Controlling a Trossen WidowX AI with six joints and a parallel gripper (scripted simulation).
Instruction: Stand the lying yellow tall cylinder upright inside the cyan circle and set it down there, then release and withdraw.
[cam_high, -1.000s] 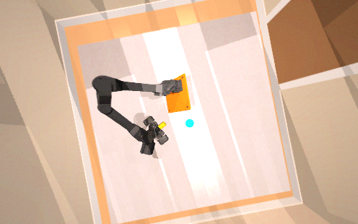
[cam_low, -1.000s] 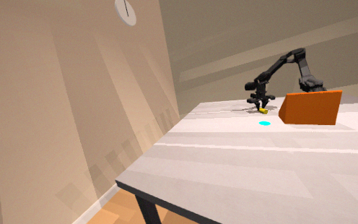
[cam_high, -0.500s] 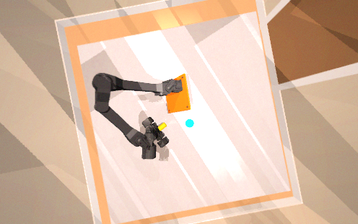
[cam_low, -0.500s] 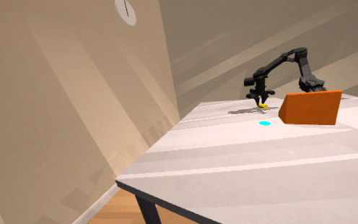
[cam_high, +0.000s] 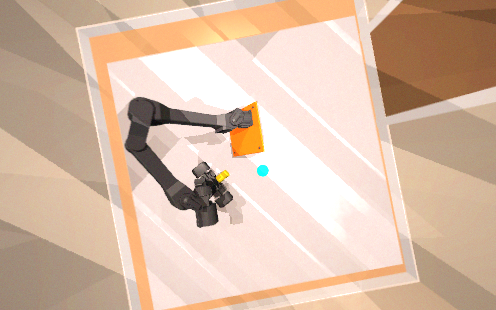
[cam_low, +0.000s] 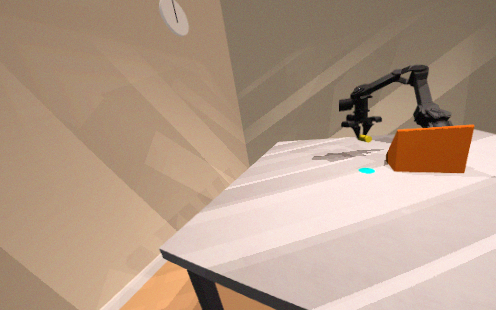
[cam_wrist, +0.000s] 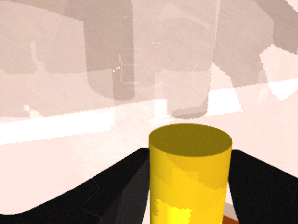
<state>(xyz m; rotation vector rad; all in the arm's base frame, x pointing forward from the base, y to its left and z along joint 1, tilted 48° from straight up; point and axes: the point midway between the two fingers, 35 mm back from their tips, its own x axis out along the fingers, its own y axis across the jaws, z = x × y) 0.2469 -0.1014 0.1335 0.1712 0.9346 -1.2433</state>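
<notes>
Now: gripper tip 1 cm past the yellow tall cylinder and 2 cm to the right of it. Round my gripper tip: cyan circle (22 cm to the left, 10 cm below).
</notes>
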